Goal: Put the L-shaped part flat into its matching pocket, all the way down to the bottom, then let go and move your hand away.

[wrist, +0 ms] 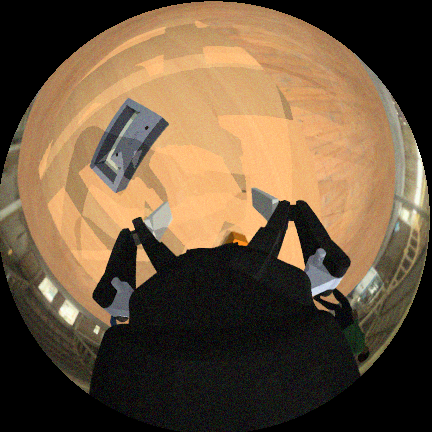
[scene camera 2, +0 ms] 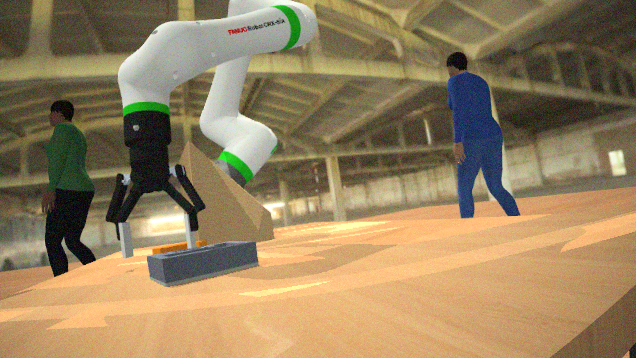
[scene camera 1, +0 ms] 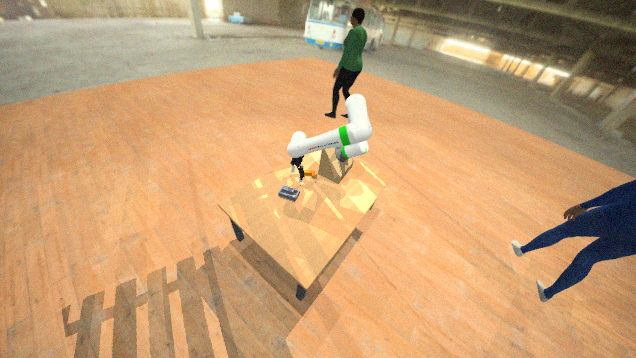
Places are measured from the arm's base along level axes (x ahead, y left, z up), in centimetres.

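Where they show: gripper, between the fingertips: (wrist: 210, 202) (scene camera 1: 296, 177); arm's base, origin of its link: (scene camera 2: 219, 185) (scene camera 1: 340, 153).
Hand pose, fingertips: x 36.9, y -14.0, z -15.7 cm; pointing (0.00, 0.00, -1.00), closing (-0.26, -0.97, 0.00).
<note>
Things, the pixels of their top centre, and the offset from my fingertips. Level surfaces: height alone.
- orange part, centre of its top: (wrist: 220, 261) (scene camera 2: 180, 244) (scene camera 1: 308, 172) dx -11.0, dy +2.8, dz +0.6 cm
- grey-blue block, centre of its top: (scene camera 2: 200, 248) (wrist: 116, 142) (scene camera 1: 289, 191) dx +16.0, dy +9.0, dz +1.3 cm
- table, height of its surface: dz -2.3 cm
The orange part (scene camera 1: 310, 174) (scene camera 2: 169, 248) (wrist: 237, 239) lies on the table behind the grey-blue block in the scene camera 2 view; its L shape cannot be made out. In the wrist view most of it is hidden by the gripper body. The grey-blue block (scene camera 1: 289, 193) (scene camera 2: 210, 263) (wrist: 151, 121) has a recessed pocket facing up, with a lighter strip along its floor. My gripper (scene camera 1: 297, 175) (scene camera 2: 158, 251) (wrist: 210, 202) points down, open and empty, above the table. It is beside the block and near the orange part, with nothing between its fingers.
A tan pyramid-like wedge (scene camera 1: 332, 168) (scene camera 2: 225, 215) stands on the table (scene camera 1: 245, 210) (scene camera 2: 400, 305) near the arm's base. A person in green (scene camera 1: 353, 50) (scene camera 2: 67, 155) and a person in blue (scene camera 1: 612, 217) (scene camera 2: 475, 115) are beyond the table.
</note>
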